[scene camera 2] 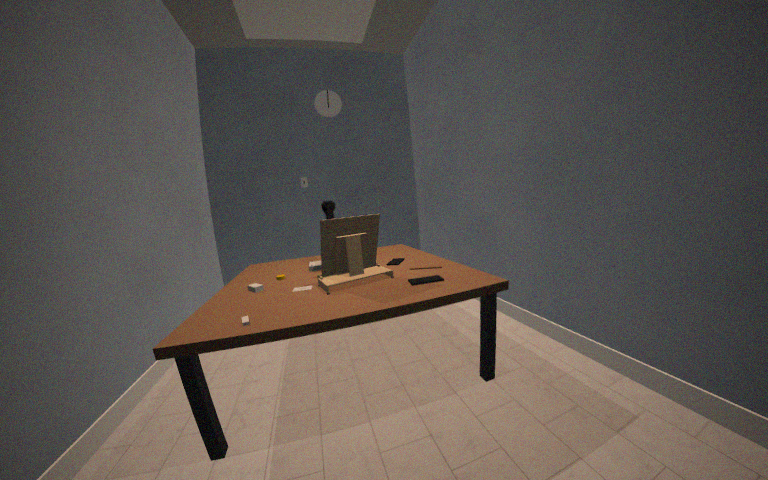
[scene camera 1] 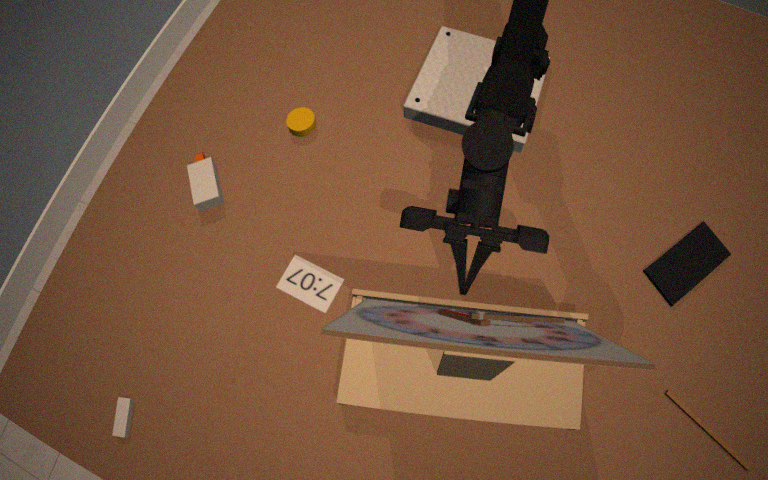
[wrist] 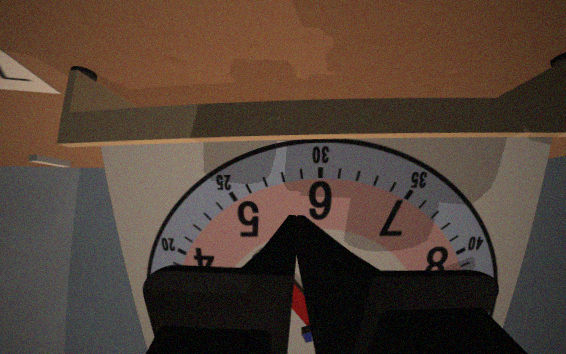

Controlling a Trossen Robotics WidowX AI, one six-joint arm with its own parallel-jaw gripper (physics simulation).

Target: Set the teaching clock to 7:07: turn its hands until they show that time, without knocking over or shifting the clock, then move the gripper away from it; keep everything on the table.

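Frame: origin at the arm's base, x left, y ahead, z down, level; metres.
Seen in the pictures: gripper, fingertip midpoint: (scene camera 2: 345, 259) (scene camera 1: 462, 294) (wrist: 295, 222).
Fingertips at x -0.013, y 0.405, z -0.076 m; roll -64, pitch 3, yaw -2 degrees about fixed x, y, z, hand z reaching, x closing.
Offsets run from my fingertips to a thing's top centre.
The teaching clock (scene camera 1: 430, 327) (scene camera 2: 334, 254) (wrist: 370, 187) stands upright on its wooden base {dx +0.025, dy +0.074, dz -0.132 m} (scene camera 1: 407, 396). In the wrist view its face is upside down, with 4 to 8 showing. The short red hand {dx +0.004, dy +0.043, dz -0.093 m} (scene camera 1: 453, 313) (wrist: 300, 302) shows partly through the gap between the fingers and leans toward the 5–6 side; its tip is hidden. The other hand (scene camera 1: 526, 321) extends to the opposite side in scene camera 1 and is hidden behind the gripper in the wrist view. My gripper (scene camera 1: 463, 293) (wrist: 295, 222) is shut and empty, fingertips just in front of the face, over the area near 6.
A card {dx -0.228, dy +0.010, dz +0.102 m} (scene camera 1: 310, 284) (scene camera 2: 302, 288) reading 7:07 lies beside the clock. Around are a yellow disc {dx -0.332, dy -0.263, dz +0.084 m} (scene camera 1: 300, 120), a white box {dx -0.461, dy -0.117, dz +0.075 m} (scene camera 1: 203, 182), a small white block {dx -0.452, dy +0.295, dz +0.091 m} (scene camera 1: 122, 417), a black slab {dx +0.355, dy -0.163, dz +0.095 m} (scene camera 1: 687, 263), a thin stick {dx +0.412, dy +0.095, dz +0.096 m} (scene camera 1: 706, 429) and a black bar {dx +0.297, dy +0.275, dz +0.095 m} (scene camera 2: 425, 280).
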